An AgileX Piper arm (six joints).
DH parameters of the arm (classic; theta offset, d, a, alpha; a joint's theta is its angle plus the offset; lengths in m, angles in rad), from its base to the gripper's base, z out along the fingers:
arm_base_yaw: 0 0.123 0 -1.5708
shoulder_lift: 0.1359 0 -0.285 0
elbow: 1.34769 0 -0.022 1.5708
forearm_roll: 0 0.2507 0 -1.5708
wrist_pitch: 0 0 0 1.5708
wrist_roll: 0 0.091 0 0
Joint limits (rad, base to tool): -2.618..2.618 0..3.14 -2.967..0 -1.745..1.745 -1.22..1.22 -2.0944..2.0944
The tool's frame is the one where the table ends.
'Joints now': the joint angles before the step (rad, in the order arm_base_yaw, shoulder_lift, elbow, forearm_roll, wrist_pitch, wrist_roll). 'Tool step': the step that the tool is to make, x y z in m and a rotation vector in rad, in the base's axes. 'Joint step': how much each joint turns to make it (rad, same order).
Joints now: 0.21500 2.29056 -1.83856 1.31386 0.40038 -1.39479
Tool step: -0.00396 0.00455 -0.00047 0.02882 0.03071 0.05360
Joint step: 0.00001 0.00001 -0.00003 -0.00214 0.06648 0.01702
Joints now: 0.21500 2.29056 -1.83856 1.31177 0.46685 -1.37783
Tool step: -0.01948 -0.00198 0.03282 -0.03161 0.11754 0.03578
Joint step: 0.00001 -0.09184 0.00001 -0.33116 0.11902 0.36193
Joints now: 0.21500 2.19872 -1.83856 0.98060 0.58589 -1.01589
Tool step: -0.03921 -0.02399 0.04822 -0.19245 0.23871 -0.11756
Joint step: 0.00002 -0.16157 0.00003 -0.57499 0.25359 0.59612
